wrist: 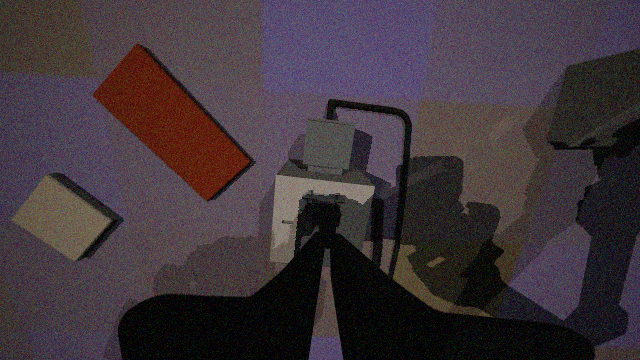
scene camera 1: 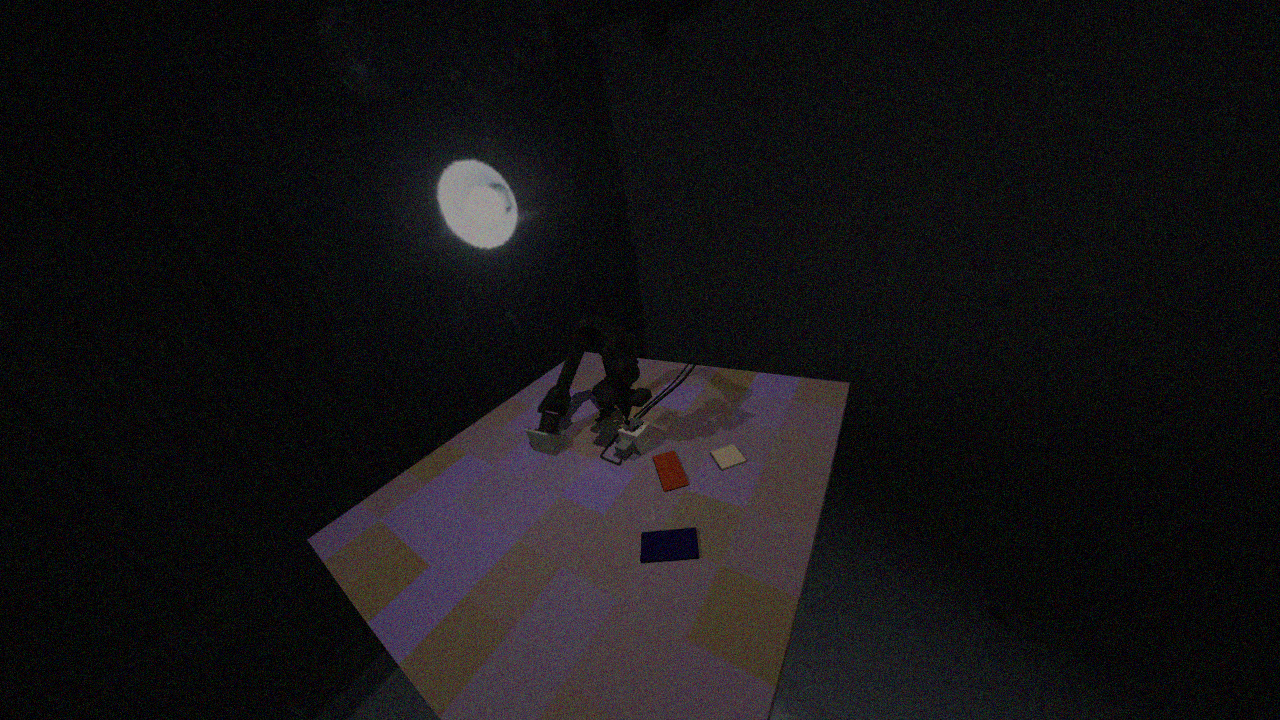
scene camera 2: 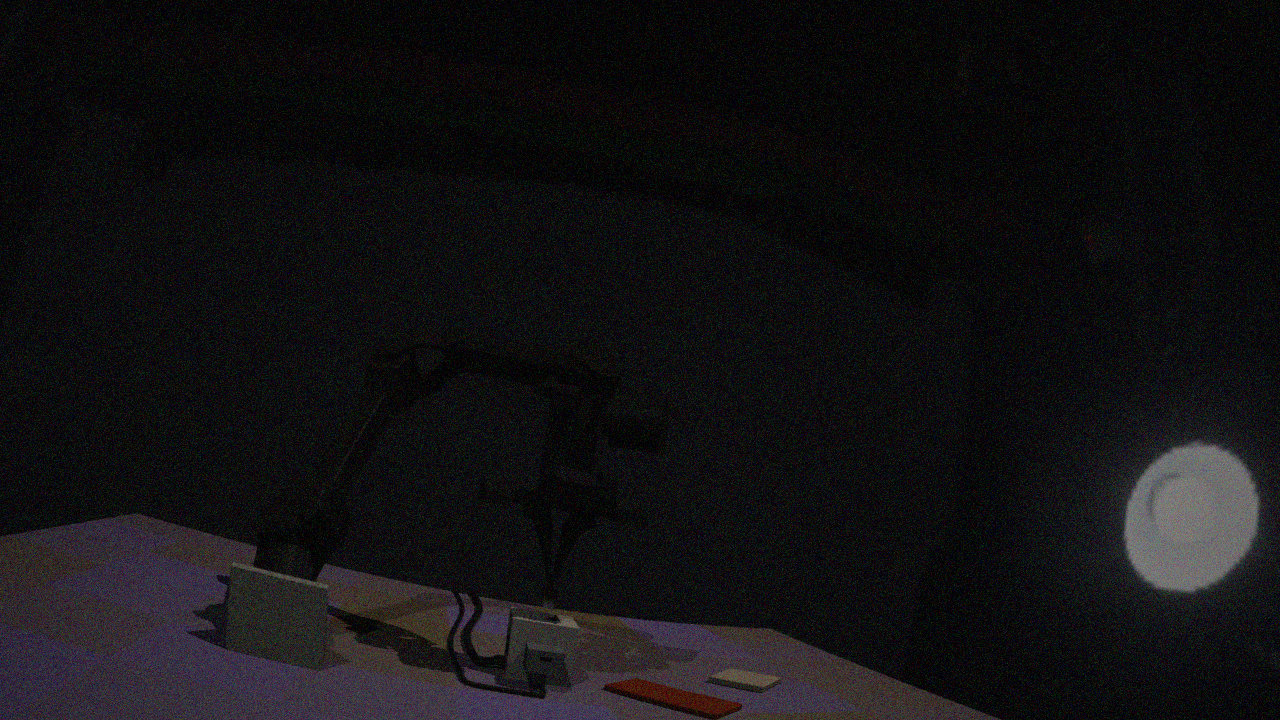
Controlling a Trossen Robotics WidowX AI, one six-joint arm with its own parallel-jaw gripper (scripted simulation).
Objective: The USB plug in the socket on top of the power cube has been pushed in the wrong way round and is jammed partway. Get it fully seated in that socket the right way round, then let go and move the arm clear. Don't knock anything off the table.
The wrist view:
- gripper
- black USB plug: held by the gripper
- cream slab
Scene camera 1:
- gripper
